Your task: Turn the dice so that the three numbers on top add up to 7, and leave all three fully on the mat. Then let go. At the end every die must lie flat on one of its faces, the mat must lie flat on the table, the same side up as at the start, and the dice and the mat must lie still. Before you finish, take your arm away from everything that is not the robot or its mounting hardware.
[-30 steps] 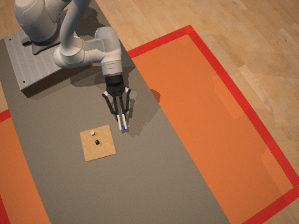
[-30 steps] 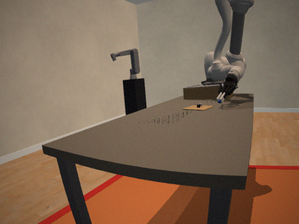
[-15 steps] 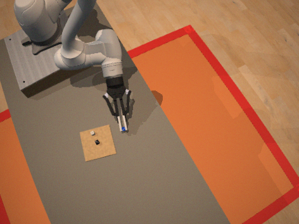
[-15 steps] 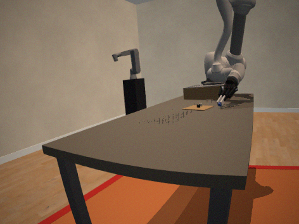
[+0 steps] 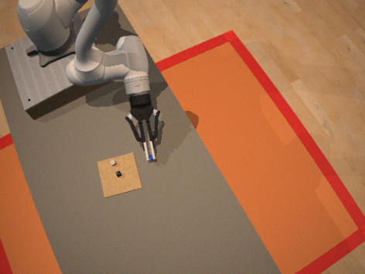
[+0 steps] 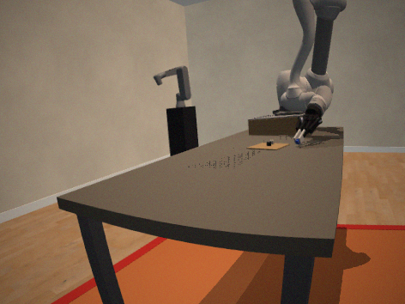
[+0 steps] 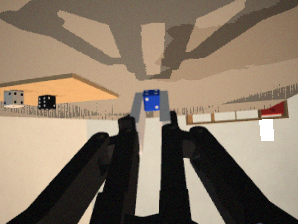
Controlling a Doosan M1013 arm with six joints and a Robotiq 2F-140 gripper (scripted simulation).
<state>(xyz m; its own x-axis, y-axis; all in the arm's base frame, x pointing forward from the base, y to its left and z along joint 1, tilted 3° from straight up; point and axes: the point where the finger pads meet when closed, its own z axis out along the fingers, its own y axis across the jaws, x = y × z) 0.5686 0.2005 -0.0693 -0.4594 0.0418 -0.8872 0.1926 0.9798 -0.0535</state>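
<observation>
My gripper is now 2 cm short of the blue die and 2 cm above it. From my hand the other things lie so: black die (3 cm ahead, 14 cm to the right, 3 cm below); then tan mat (3 cm ahead, 14 cm to the right, 4 cm below); then white die (2 cm behind, 14 cm to the right, 3 cm below).
</observation>
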